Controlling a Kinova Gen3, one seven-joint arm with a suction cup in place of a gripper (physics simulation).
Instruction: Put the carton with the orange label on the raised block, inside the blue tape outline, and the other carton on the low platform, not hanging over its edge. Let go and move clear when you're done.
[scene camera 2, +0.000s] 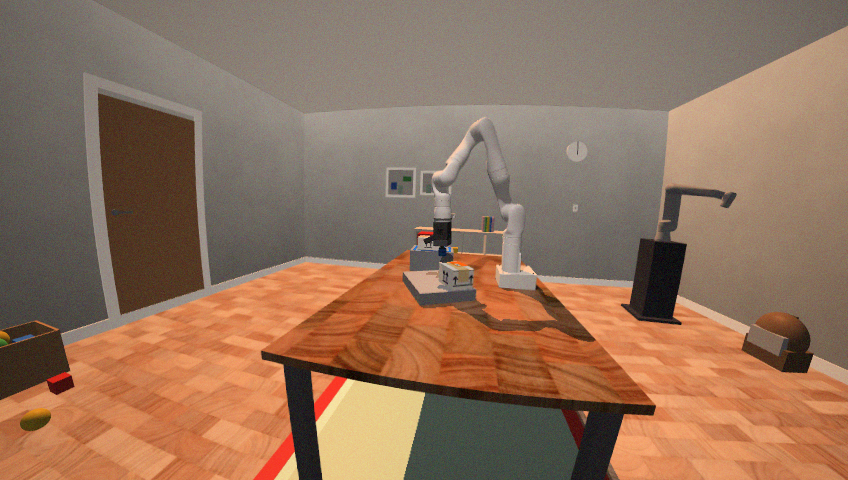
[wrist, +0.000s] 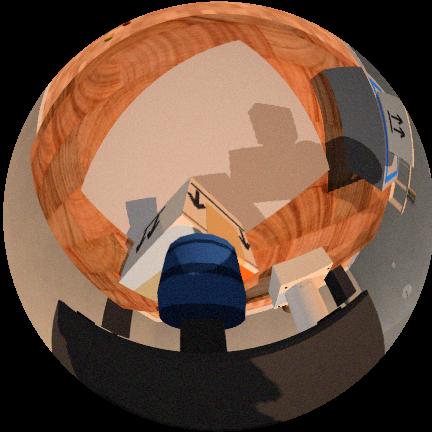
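Observation:
The carton with the orange label (scene camera 2: 456, 276) (wrist: 220, 215) stands upright on the right part of the low platform (scene camera 2: 421, 283) (wrist: 175, 115). Its orange patch shows on top. Whether its base overhangs the edge is unclear. The other carton (scene camera 2: 424, 242) (wrist: 398, 125) stands on the raised block (scene camera 2: 422, 260) (wrist: 361, 110), with parts of the blue tape outline (wrist: 391, 177) showing beside it. My gripper, a blue suction cup (scene camera 2: 442, 252) (wrist: 202, 280), points down close above and behind the labelled carton in the scene view. It looks apart from the carton and carries nothing.
My arm's white base (scene camera 2: 515, 277) (wrist: 302, 267) stands on the wooden table (scene camera 2: 416, 344) (wrist: 100, 90), right of the platform in the scene view. The raised block stands behind the platform. A shelf (scene camera 2: 464, 229) with books (scene camera 2: 487, 224) stands against the back wall.

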